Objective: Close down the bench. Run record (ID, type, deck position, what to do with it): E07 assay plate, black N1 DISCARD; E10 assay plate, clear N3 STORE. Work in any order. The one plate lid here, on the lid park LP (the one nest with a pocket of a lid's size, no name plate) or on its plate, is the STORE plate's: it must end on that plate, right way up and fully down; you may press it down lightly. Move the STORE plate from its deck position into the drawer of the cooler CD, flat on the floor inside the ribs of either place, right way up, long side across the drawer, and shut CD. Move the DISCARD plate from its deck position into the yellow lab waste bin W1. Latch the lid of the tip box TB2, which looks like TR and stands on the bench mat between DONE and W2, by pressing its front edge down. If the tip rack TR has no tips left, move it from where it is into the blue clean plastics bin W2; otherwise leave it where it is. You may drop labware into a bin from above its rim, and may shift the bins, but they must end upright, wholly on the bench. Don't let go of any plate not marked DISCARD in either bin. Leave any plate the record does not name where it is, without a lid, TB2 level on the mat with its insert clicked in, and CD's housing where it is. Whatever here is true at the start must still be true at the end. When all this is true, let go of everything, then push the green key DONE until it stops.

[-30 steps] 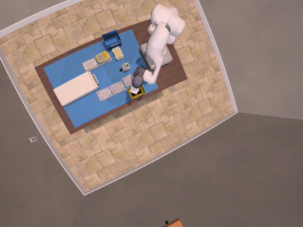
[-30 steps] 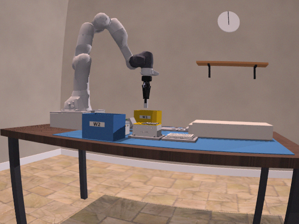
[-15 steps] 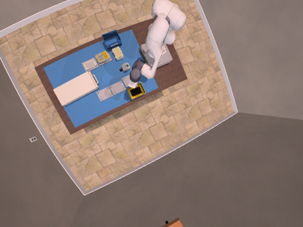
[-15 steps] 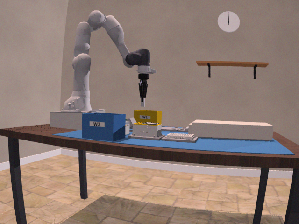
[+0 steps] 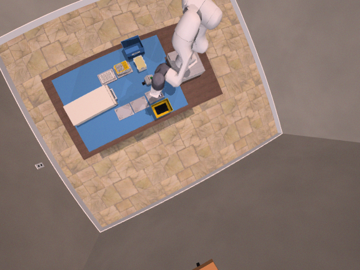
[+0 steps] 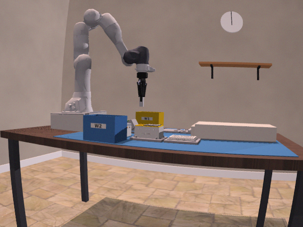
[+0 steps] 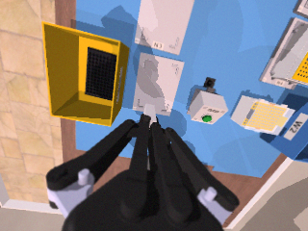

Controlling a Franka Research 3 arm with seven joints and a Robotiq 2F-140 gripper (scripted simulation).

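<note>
The green key DONE is 170 mm to the right of my hand, 130 mm below it and 40 mm behind it. From my hand the other things lie so: yellow bin W1: 150 mm below, 140 mm to the left, 30 mm ahead; grey lid park nest: 190 mm below, 20 mm to the right, 20 mm ahead; black plate: 180 mm below, 130 mm to the left, 30 mm ahead.
</note>
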